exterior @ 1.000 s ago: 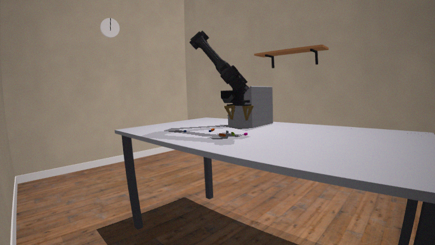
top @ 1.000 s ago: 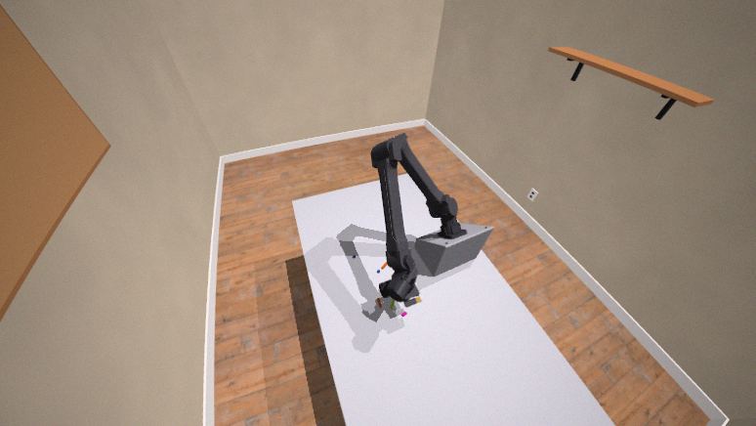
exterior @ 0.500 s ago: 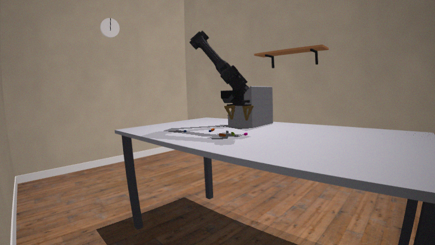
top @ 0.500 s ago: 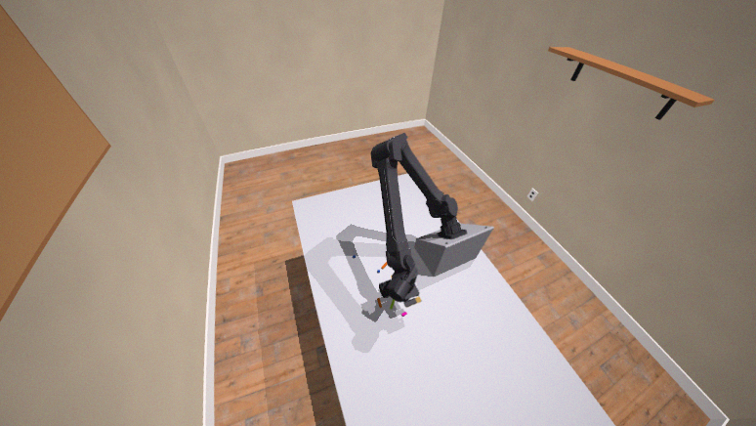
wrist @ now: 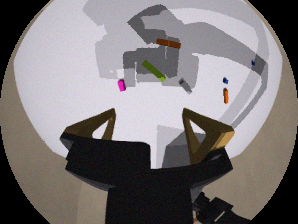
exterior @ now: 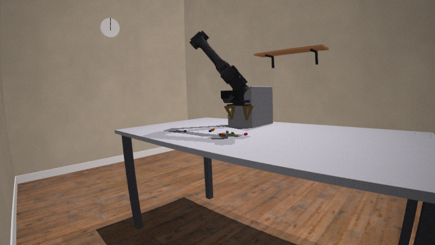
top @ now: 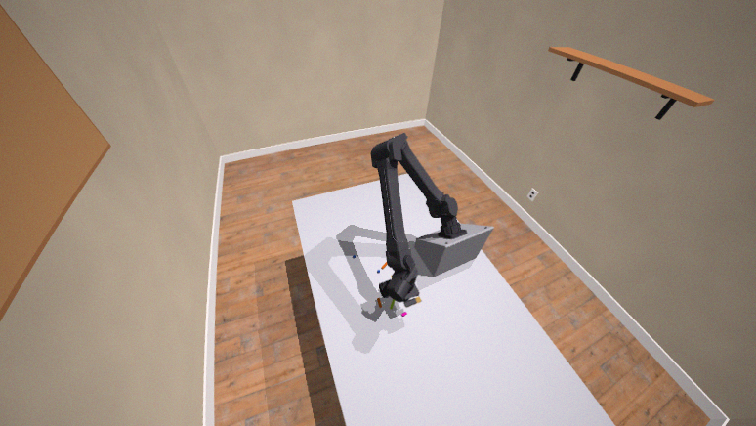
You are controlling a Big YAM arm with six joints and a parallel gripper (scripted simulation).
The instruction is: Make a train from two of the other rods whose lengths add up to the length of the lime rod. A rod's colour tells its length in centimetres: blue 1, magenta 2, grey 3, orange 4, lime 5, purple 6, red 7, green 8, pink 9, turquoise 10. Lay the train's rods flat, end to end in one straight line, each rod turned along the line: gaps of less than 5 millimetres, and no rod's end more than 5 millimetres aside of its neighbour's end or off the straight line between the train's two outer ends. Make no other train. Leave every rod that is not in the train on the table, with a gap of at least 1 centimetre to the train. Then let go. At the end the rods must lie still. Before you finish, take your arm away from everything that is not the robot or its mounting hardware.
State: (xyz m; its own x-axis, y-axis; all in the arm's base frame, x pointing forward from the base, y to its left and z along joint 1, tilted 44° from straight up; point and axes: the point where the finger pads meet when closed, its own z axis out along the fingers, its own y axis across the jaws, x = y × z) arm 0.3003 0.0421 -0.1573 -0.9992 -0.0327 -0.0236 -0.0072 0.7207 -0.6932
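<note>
Right now the grey rod is 70 mm to the right of my hand, 70 mm below it and 10 mm ahead of it. From my hand the other things lie so: magenta rod 70 mm below, 50 mm to the left, 10 mm ahead; lime rod 70 mm below, 40 mm ahead, 10 mm to the right.
</note>
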